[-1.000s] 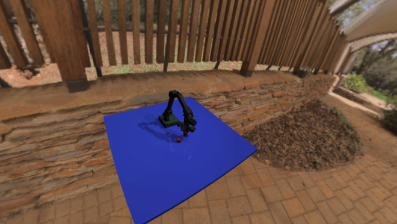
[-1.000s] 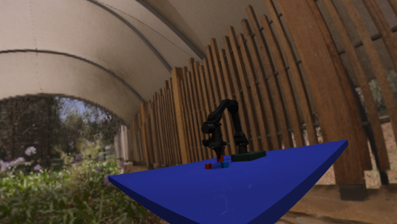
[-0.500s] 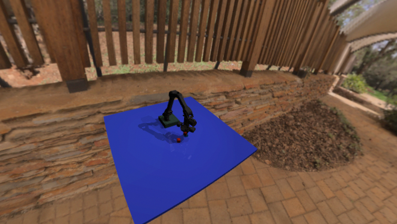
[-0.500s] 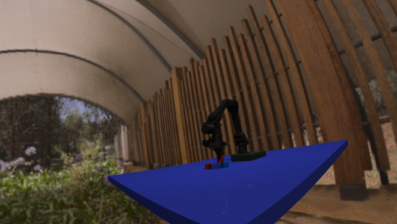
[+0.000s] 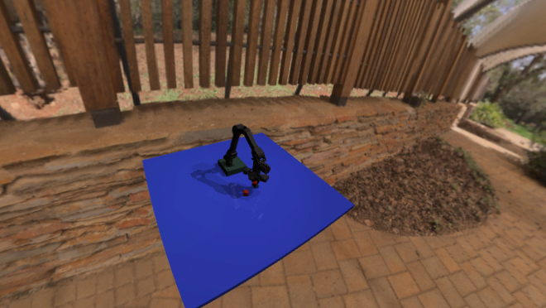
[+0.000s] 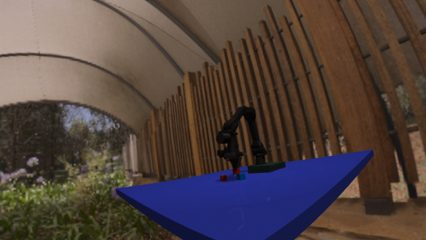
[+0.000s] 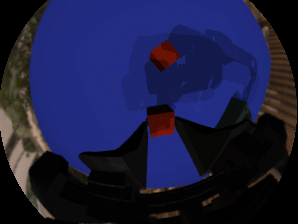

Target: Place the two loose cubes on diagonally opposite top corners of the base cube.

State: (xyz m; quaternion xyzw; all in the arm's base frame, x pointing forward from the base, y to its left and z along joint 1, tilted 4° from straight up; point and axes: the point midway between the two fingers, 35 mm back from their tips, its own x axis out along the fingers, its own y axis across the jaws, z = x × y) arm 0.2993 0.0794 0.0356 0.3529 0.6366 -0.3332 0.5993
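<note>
Now: gripper tip 10 mm past the blue cube, 20 mm to the right of it and 40 mm above it.
</note>
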